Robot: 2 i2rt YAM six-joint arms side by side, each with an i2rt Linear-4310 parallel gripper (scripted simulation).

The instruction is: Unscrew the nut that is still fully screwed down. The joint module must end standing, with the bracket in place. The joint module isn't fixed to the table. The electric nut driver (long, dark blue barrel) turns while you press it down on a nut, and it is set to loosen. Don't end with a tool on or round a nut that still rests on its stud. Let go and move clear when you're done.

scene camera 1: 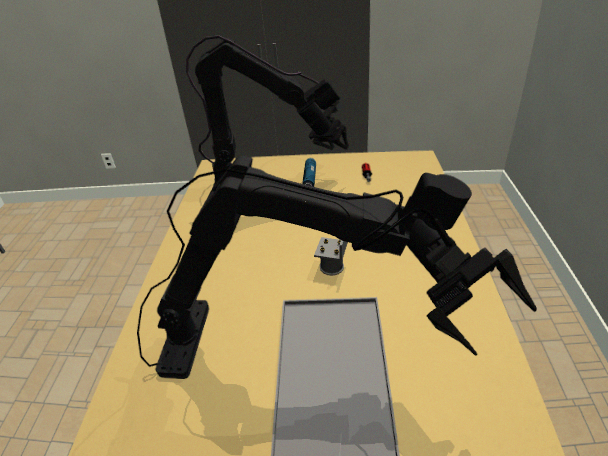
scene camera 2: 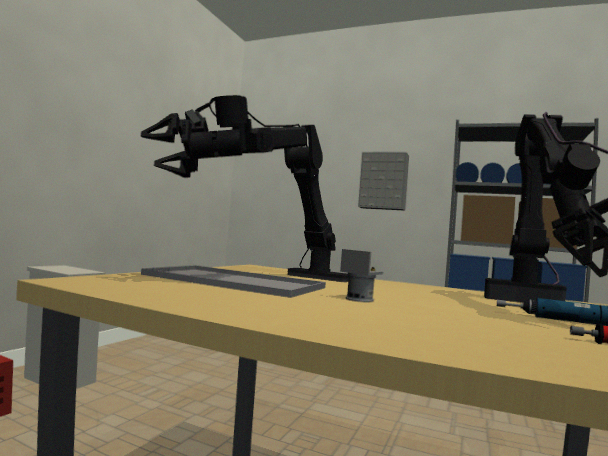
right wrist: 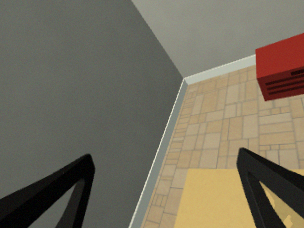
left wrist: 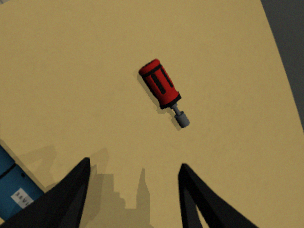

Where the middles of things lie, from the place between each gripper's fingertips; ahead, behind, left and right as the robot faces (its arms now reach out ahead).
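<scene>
The bracket [scene camera 2: 352, 261] is 210 mm behind my right hand [scene camera 1: 506, 332], and it's 430 mm to the left of that hand and 220 mm below it. The joint module [scene camera 2: 360, 287] sits 220 mm behind my right hand, 430 mm to the left of it and 260 mm below it, while the grey tray [scene camera 1: 332, 384] is 220 mm behind that same right hand, 100 mm to the left of it and 290 mm below it. As for the red-handled tool [left wrist: 153, 74], it's 80 mm behind my right hand, 870 mm to the left of it and 280 mm below it.
My left gripper [scene camera 1: 340, 148] is 100 mm short of the red-handled tool and 100 mm above it. The bracket is 40 mm behind my left hand, 440 mm to the right of it and 50 mm below it. The joint module is 40 mm behind my left hand too, 440 mm to the right of it and 90 mm below it, and the grey tray is 50 mm behind my left hand, 770 mm to the right of it and 110 mm below it.
</scene>
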